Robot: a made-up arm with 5 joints.
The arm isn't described. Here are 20 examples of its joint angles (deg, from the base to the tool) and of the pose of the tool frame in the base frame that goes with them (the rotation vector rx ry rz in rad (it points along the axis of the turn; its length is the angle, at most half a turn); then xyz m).
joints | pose
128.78 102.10 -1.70 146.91 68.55 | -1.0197 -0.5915 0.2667 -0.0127 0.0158 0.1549
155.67 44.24 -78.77 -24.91 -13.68 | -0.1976 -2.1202 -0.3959 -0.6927 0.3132 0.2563
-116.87 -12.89 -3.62 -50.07 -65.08 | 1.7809 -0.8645 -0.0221 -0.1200 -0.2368 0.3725
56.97 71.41 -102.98 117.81 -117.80 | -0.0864 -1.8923 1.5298 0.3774 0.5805 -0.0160
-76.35 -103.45 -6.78 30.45 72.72 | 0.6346 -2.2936 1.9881 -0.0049 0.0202 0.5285
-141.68 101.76 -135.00 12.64 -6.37 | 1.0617 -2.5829 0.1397 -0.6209 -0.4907 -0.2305
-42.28 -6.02 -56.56 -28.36 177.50 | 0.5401 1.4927 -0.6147 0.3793 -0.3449 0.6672
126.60 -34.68 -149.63 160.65 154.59 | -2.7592 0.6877 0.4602 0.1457 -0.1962 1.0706
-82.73 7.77 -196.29 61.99 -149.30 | 0.8059 0.5291 -0.8394 0.0007 -0.0056 1.1841
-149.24 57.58 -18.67 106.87 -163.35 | -0.7441 -0.0921 -2.2302 -0.1341 -0.0798 0.0833
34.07 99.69 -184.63 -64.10 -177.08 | -0.1476 0.5295 0.6296 0.6978 0.4719 0.2563
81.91 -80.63 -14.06 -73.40 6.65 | -0.1834 -0.1414 -1.5896 -0.0061 -0.0432 0.6314
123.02 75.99 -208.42 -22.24 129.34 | -0.4717 0.0260 1.2411 -0.3711 0.5710 0.7356
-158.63 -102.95 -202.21 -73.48 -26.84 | 1.1503 -2.5709 -0.0221 0.6316 0.2471 -0.0993
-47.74 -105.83 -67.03 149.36 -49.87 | 2.8072 0.0522 0.3846 -0.2858 0.3145 0.6348
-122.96 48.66 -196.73 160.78 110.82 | 1.4017 2.7641 0.3432 -0.3057 -0.4715 0.8520
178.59 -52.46 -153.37 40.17 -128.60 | 0.2803 -0.1392 -2.2548 0.5998 -0.0148 1.0237
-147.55 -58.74 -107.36 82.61 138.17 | -1.8064 -1.3682 2.0154 0.2216 0.1409 1.0533
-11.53 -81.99 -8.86 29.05 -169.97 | 0.3859 2.0266 -0.0162 0.0658 -0.0134 0.5388
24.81 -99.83 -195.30 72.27 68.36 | 0.7629 -0.3047 -1.4384 -0.7863 -0.3635 0.0339
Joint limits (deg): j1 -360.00..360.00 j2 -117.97..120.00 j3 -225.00..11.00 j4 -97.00..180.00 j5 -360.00..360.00
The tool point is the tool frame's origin. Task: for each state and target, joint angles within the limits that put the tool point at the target. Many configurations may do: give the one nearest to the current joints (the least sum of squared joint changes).
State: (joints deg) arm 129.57 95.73 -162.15 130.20 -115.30
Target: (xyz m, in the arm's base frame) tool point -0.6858 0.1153 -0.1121
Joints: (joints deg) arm 170.46 89.92 -125.62 145.41 -115.30
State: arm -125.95 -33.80 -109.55 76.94 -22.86
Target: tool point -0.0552 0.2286 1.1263
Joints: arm -76.42 -47.32 -122.59 73.96 -22.86
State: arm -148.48 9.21 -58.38 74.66 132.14
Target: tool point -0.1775 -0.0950 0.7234
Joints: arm -151.84 -46.93 -47.79 84.77 132.14
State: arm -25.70 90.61 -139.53 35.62 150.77
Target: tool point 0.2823 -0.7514 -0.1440
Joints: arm -69.41 88.00 -122.45 40.04 150.77
